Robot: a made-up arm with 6 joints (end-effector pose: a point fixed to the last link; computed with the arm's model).
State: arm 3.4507 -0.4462 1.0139 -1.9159 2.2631 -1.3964
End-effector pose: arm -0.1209 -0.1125 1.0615 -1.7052 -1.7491 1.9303
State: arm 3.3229 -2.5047 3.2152 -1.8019 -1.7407 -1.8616
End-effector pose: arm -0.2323 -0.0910 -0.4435 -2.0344 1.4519 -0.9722
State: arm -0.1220 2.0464 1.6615 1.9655 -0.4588 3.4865
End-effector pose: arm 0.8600 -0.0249 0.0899 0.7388 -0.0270 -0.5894
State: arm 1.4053 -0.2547 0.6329 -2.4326 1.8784 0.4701
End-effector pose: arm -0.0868 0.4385 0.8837 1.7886 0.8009 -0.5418
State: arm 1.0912 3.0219 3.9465 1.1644 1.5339 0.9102
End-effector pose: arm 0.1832 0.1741 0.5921 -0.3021 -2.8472 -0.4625
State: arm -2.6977 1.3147 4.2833 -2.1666 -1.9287 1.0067
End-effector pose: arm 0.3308 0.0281 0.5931 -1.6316 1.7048 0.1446
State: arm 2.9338 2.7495 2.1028 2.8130 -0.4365 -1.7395
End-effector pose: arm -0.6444 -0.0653 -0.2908 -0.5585 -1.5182 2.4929
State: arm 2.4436 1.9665 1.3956 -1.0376 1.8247 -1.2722
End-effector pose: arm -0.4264 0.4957 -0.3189 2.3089 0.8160 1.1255
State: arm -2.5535 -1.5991 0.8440 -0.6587 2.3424 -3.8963
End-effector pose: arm 0.4369 0.4890 0.7304 0.0482 1.8990 0.5075
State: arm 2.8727 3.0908 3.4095 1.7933 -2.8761 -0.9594
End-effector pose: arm -0.5119 0.0935 0.3777 -0.3116 0.2482 0.0376
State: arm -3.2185 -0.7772 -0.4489 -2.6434 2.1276 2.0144
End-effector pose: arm -0.4309 -0.1501 0.5380 -1.1656 0.6239 1.2179
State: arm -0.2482 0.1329 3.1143 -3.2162 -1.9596 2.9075
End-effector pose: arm -0.4915 0.3385 0.5910 0.2930 1.3109 -0.4058
